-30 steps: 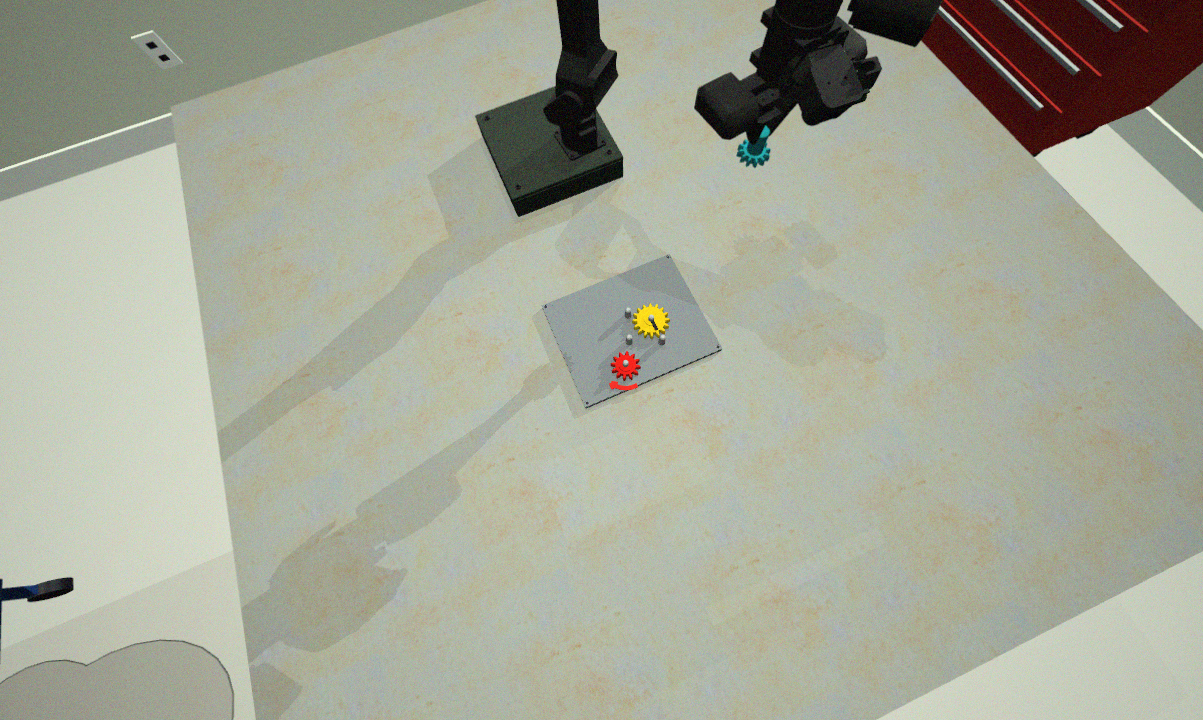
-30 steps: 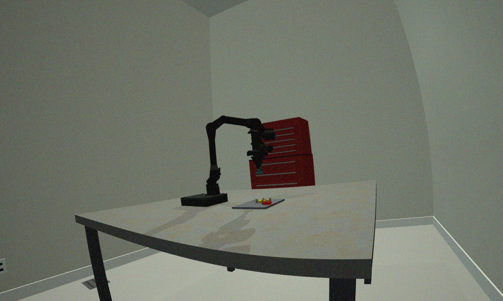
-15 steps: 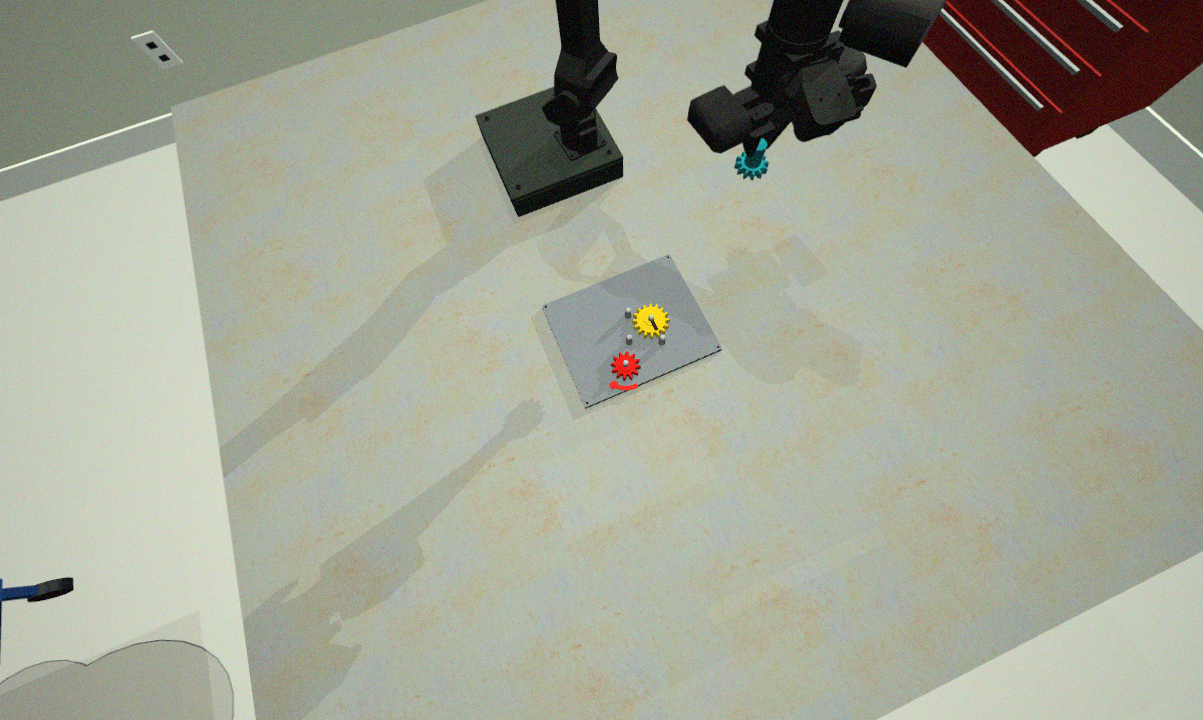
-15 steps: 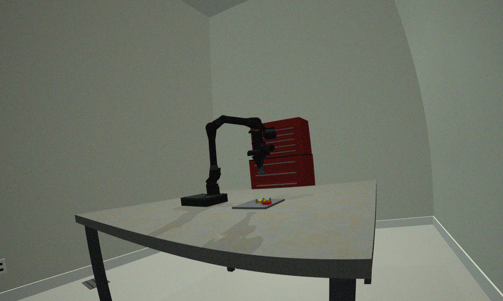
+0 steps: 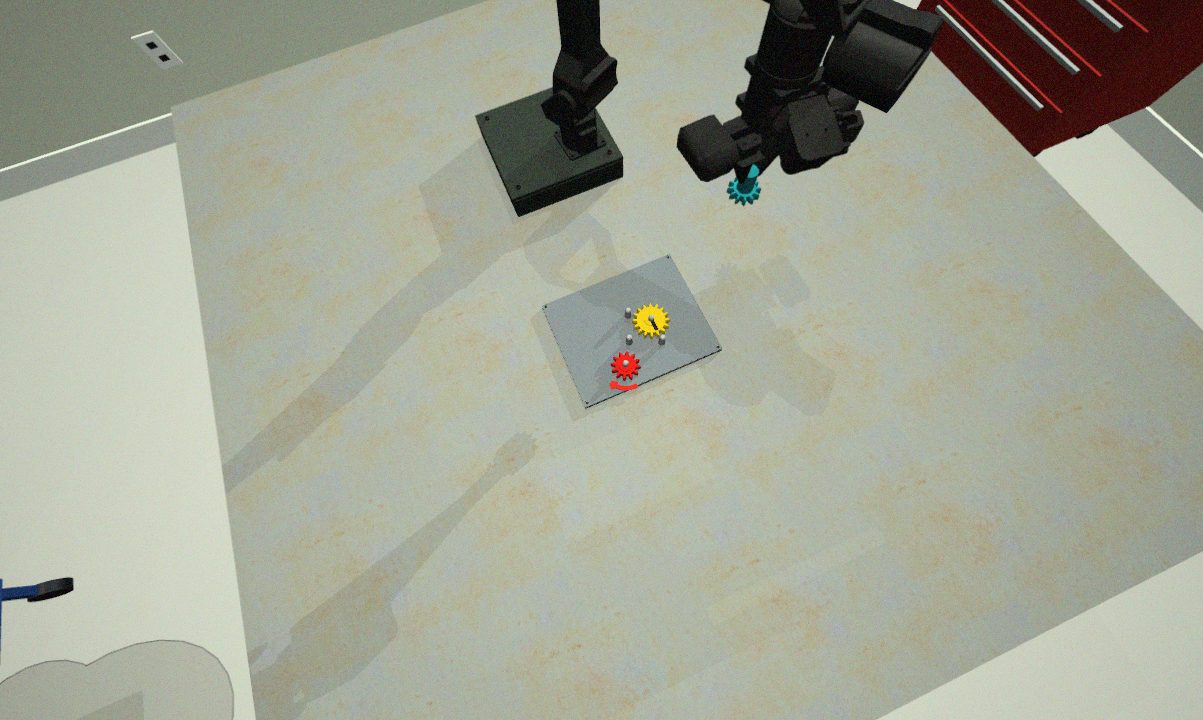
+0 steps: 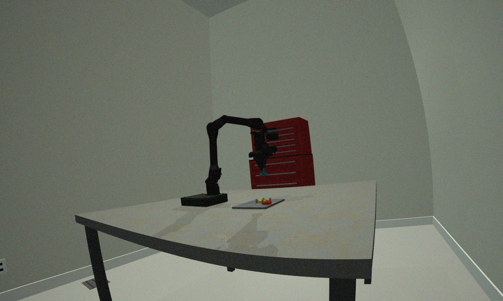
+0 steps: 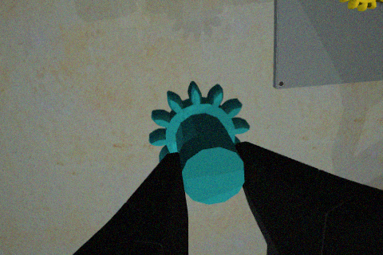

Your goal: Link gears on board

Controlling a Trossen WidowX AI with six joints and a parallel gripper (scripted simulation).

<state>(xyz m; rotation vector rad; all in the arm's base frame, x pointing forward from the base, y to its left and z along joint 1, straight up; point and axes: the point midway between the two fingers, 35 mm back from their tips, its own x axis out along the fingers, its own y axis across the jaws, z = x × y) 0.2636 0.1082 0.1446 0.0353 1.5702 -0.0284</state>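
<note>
The red gear lies 10 cm ahead of my gripper tip, 23 cm to the right of it and 14 cm below it. The rest, counted from my gripper tip: teal gear (1 cm below); red arrow (12 cm ahead, 24 cm to the right, 15 cm below); yellow gear (5 cm ahead, 16 cm to the right, 14 cm below).
</note>
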